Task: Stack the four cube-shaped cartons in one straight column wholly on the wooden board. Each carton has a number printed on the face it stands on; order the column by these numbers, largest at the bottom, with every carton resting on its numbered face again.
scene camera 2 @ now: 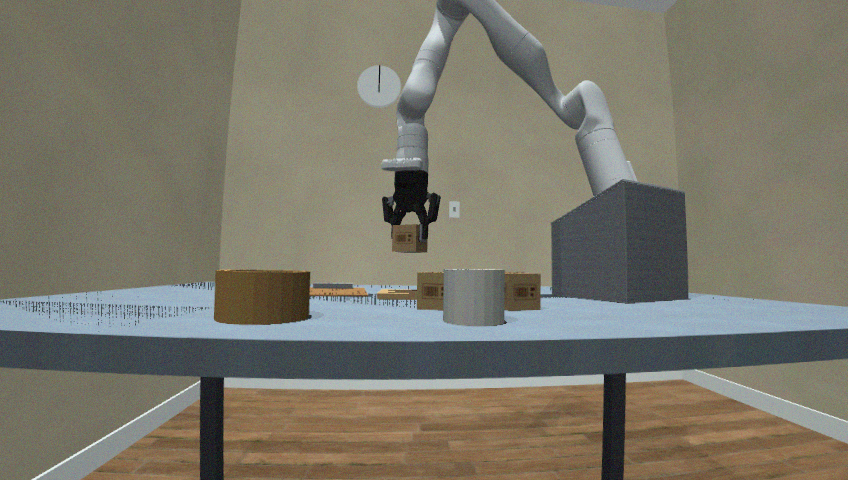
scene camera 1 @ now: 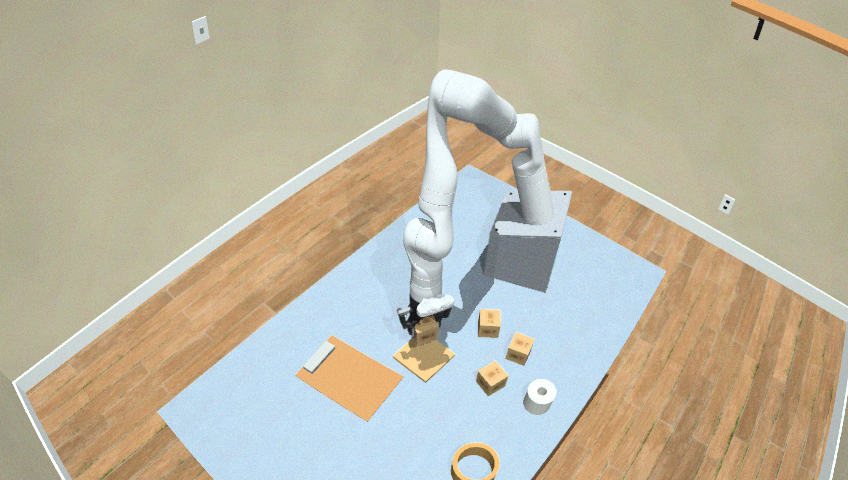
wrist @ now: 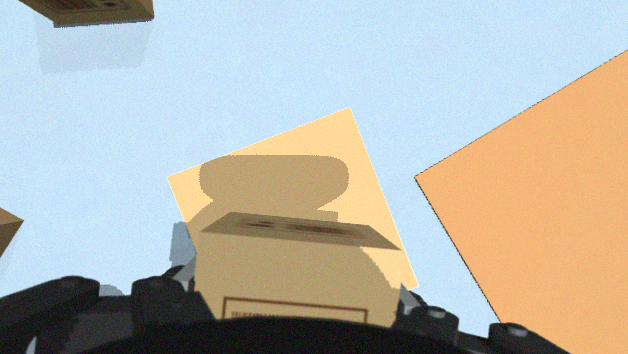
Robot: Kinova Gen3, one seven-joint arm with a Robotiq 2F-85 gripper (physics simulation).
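Frame: origin at the arm's base, x down, y ahead, z right, level; centimetres.
Where they show: gripper, fingertip midpoint: [scene camera 2: 409,242] [scene camera 1: 424,330] [wrist: 294,291]; arm's base, link origin: [scene camera 2: 618,202] [scene camera 1: 538,215].
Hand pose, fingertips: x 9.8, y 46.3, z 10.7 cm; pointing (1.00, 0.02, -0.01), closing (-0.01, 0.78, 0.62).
Things, the pixels of their top centre, and the offset from my fingertips. "*": a spot on its surface instead.
- brown cube-shaped carton, top centre: [wrist: 291,344] [scene camera 2: 410,226] [scene camera 1: 423,321] dx -3.6, dy -0.3, dz +0.3 cm
- wooden board, top centre: [wrist: 294,232] [scene camera 2: 407,291] [scene camera 1: 424,354] dx +10.8, dy +0.3, dz -0.5 cm
- orange sheet, top centre: [scene camera 2: 331,285] [scene camera 1: 348,374] dx +10.4, dy +17.0, dz +13.0 cm
- grey bar, surface spot: [scene camera 1: 319,356] * dx +10.3, dy +16.8, dz +22.8 cm
- white hollow cylinder, top centre: [scene camera 2: 473,269] [scene camera 1: 542,391] dx +5.4, dy -2.3, dz -34.2 cm
- orange ring, top centre: [scene camera 2: 264,270] [scene camera 1: 476,463] dx +6.1, dy +23.7, dz -29.0 cm
My gripper [scene camera 1: 426,324] [scene camera 2: 409,231] [wrist: 294,291] is shut on a brown cube-shaped carton [scene camera 1: 426,334] [scene camera 2: 405,240] [wrist: 295,267], held in the air above the wooden board [scene camera 1: 425,374] [scene camera 2: 392,294] [wrist: 345,135]. The gripper's shadow falls on the board. The other three cartons stand on the blue mat right of the board in scene camera 1: one nearer the robot base [scene camera 1: 489,322], one farther right [scene camera 1: 520,349] and one nearer the front [scene camera 1: 492,378]. In scene camera 2 they partly hide behind the white cylinder. The numbers on the bottom faces cannot be read.
An orange sheet [scene camera 1: 354,380] [wrist: 540,200] with a grey bar [scene camera 1: 319,356] lies left of the board in scene camera 1. A white hollow cylinder [scene camera 1: 538,403] [scene camera 2: 474,297] stands beyond the cartons. An orange ring [scene camera 1: 457,466] [scene camera 2: 261,297] stands near the front edge. The grey robot base [scene camera 1: 523,261] [scene camera 2: 654,237] stands behind.
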